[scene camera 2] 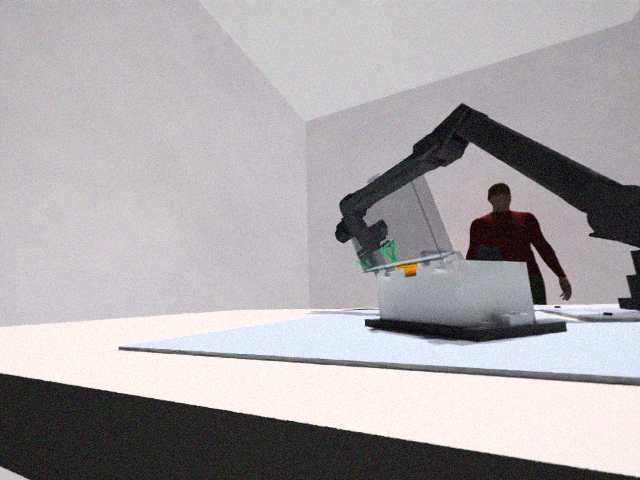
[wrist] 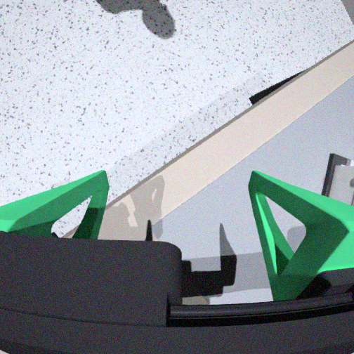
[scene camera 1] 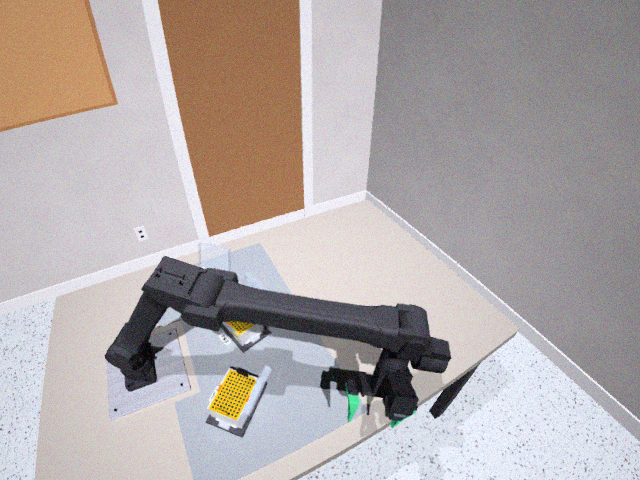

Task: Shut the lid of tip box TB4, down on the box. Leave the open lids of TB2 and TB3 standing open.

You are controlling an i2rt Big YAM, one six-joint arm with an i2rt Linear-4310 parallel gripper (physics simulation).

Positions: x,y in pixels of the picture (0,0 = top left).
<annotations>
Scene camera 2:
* clear lid: 393,222
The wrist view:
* gripper: 178,178
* grey-blue mat: 221,254
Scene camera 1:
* gripper: 370,423
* clear lid: 210,255
</annotations>
